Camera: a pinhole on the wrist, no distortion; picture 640 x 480 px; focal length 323.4 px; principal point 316.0 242.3 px. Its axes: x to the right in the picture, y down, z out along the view. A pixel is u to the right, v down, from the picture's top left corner.
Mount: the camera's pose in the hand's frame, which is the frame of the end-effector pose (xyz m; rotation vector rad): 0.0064 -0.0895 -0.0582 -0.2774 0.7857 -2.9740
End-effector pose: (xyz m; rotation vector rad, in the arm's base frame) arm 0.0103 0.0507 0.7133 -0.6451 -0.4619 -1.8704
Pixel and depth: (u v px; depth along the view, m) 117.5 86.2 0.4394
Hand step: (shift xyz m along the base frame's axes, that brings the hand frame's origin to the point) -0.1079 0.0030 0.5143
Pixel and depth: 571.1 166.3 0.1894
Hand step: -0.0817 0.2217 0.0478
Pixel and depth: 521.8 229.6 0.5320
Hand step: -0.1675 0.5679 0.2105
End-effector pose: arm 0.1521 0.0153 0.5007 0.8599 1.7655 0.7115
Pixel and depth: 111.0 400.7 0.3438
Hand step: -0.0435 0.0230 -0.4883
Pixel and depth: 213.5 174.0 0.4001
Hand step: 0.1943 0.0763 -0.3616
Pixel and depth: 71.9 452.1 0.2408
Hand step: -0.0894 0.0054 -0.3901
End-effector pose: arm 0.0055 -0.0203 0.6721 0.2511 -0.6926 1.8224
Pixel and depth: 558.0 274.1 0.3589
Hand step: 0.3187 -0.2391 0.2345
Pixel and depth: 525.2 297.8 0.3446
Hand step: 0.3171 -0.1857 0.2331
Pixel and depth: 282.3 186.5 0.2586
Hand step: 0.1009 -0.0019 0.2430
